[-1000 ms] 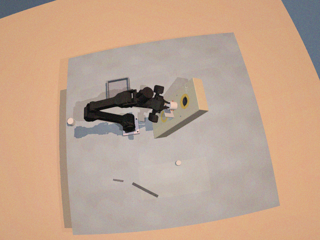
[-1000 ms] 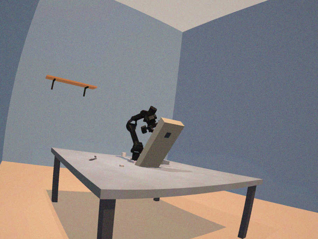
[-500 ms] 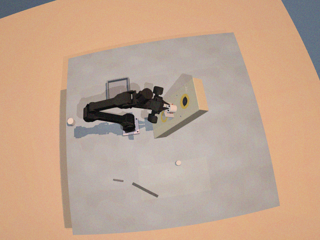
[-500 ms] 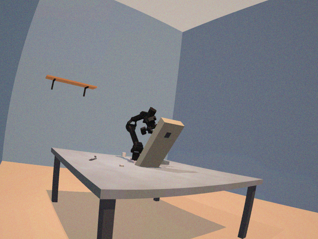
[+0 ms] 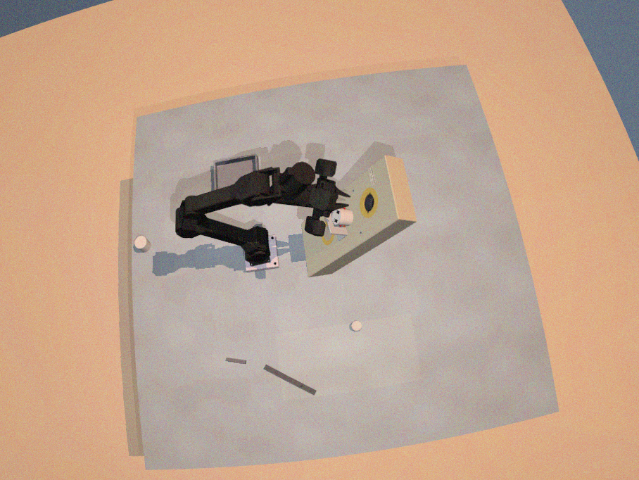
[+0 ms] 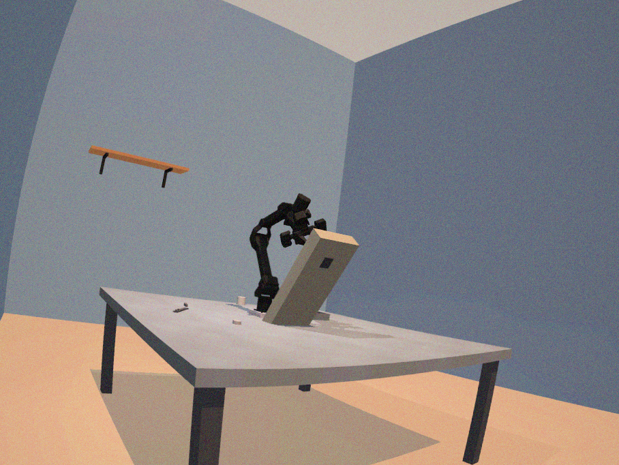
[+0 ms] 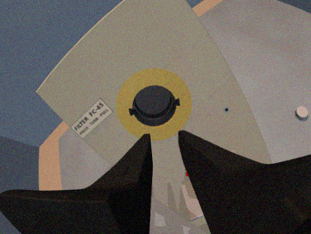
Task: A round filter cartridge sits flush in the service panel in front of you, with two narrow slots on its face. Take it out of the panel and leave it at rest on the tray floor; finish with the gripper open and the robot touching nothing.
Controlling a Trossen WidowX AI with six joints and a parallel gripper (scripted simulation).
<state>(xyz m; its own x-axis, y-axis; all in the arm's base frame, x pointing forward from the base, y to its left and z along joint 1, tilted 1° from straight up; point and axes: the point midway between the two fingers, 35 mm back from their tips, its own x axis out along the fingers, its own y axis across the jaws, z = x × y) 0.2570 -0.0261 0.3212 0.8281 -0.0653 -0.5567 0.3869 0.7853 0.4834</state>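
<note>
Now: the round filter cartridge 2 cm behind my gripper tip and 10 cm below it. From my gripper tip the other things lie so: grey tray 32 cm behind, 31 cm to the left, 31 cm below.
</note>
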